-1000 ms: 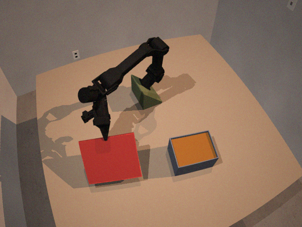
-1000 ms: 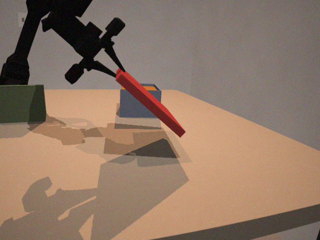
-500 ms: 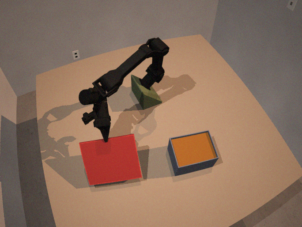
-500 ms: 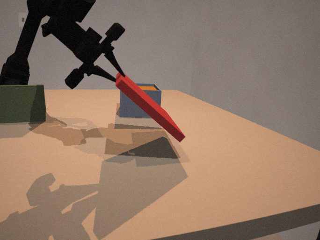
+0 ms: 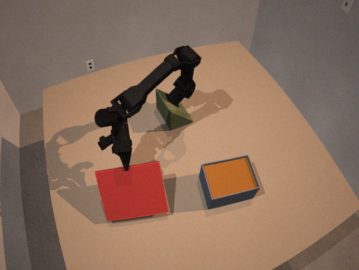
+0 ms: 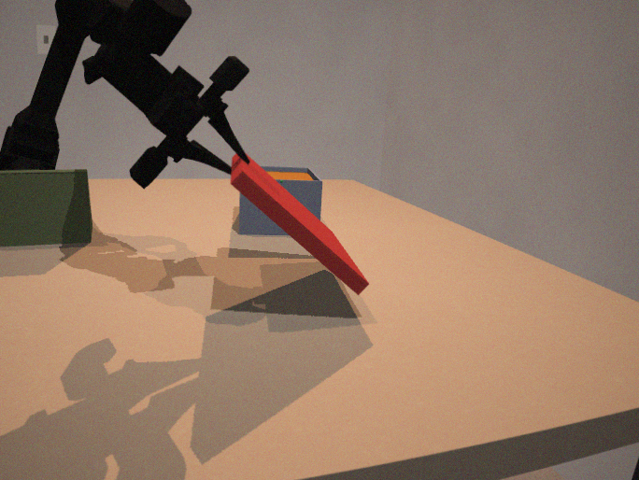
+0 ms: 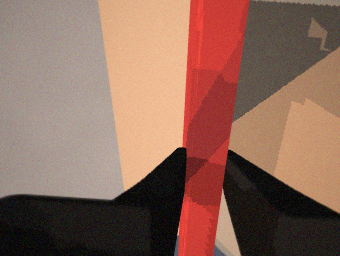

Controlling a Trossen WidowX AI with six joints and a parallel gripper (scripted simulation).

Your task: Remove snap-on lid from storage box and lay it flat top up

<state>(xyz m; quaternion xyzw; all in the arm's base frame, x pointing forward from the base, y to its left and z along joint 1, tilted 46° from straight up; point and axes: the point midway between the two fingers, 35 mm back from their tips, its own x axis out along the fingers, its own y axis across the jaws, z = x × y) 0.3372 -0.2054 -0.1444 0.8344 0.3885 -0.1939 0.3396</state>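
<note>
The red lid lies 9 cm ahead of my hand and 7 cm below it. Round my hand: blue storage box 36 cm to the left, 12 cm below, 12 cm ahead.
</note>
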